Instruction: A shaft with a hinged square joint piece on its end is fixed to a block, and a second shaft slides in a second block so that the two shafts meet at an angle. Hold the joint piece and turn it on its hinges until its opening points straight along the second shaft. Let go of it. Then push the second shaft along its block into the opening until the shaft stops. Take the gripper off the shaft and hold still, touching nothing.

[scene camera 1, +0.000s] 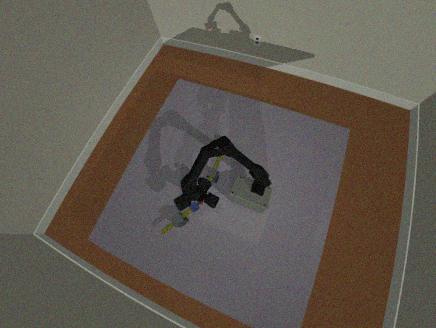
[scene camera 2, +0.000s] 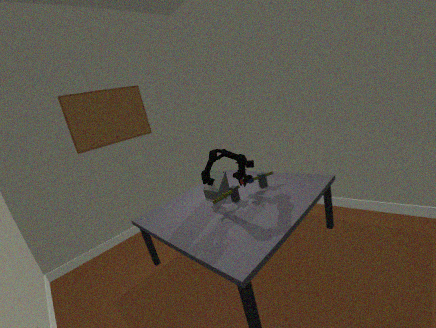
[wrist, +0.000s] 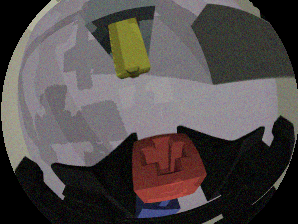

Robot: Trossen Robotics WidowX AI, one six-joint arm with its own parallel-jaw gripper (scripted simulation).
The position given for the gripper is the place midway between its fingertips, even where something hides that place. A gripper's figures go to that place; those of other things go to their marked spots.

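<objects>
Gripper (wrist: 157,133), 0.10 m from the lens. Red square joint piece (wrist: 168,166), 0.10 m from the lens.
</objects>
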